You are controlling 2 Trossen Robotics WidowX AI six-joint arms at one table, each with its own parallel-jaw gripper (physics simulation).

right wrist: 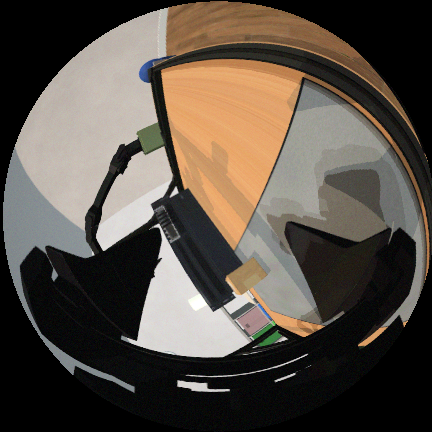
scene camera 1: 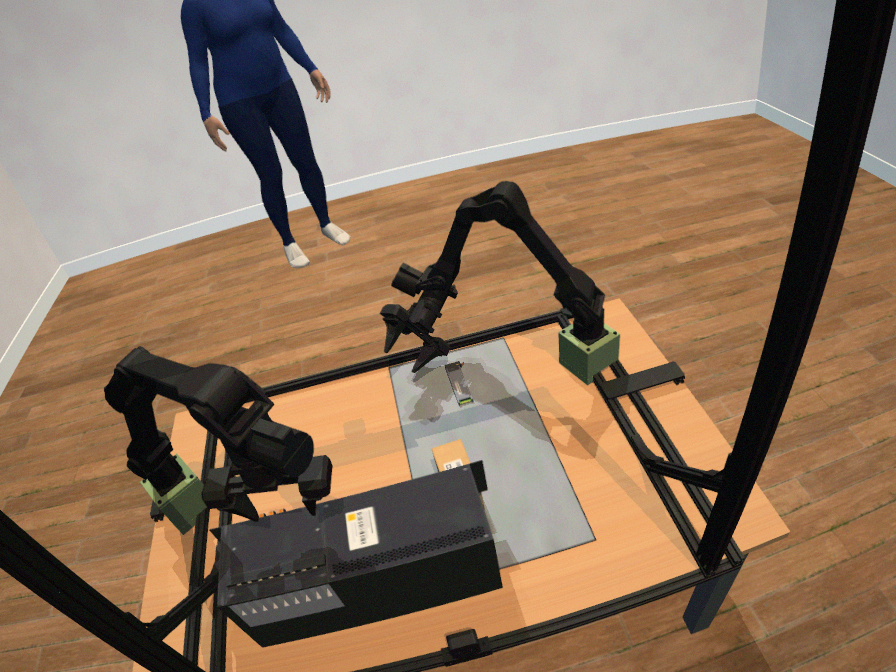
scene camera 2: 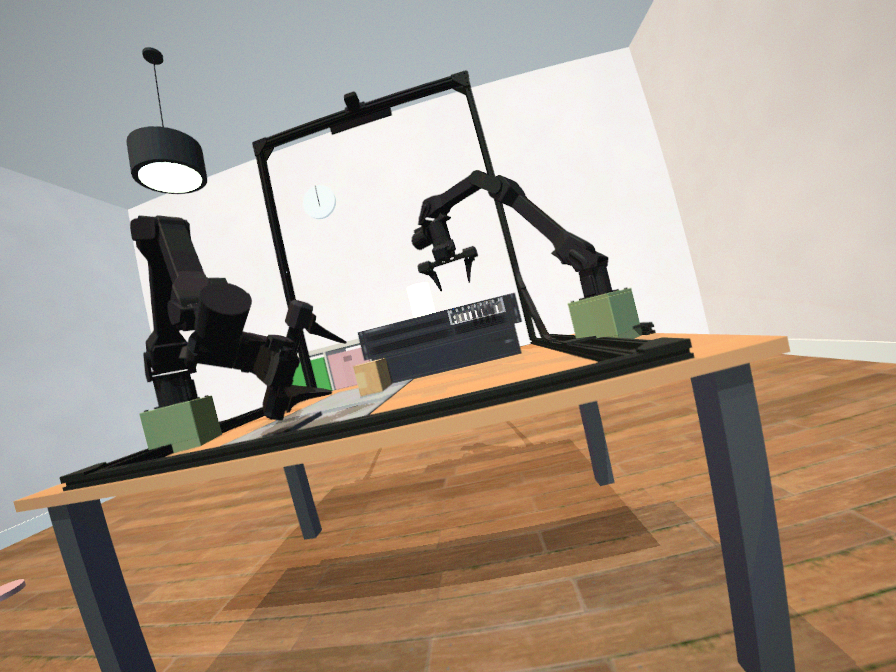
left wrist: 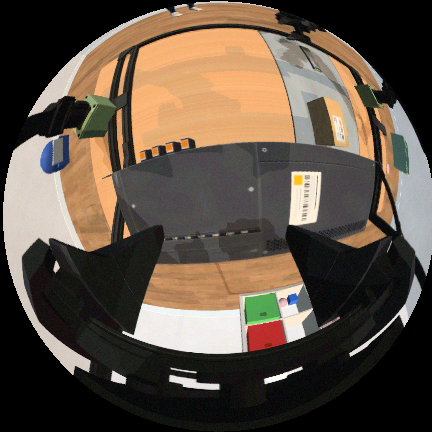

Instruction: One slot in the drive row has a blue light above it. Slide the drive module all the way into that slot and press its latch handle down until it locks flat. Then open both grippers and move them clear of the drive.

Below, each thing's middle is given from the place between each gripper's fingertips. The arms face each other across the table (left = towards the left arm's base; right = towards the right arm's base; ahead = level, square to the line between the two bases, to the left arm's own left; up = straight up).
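Taking my left hand first, I find the cardboard box (scene camera 2: 372, 377) 200 mm below it, 100 mm ahead of it and 290 mm to the right of it. The grey mat (scene camera 1: 532, 509) is 240 mm below that same left hand, and it is also 200 mm ahead of it and 360 mm to the right of it.
From my right hand, the grey mat is 90 mm below, 220 mm behind and 90 mm to the right. As for the cardboard box, it is 50 mm below my right hand, 20 mm to the right of it and 320 mm behind it.
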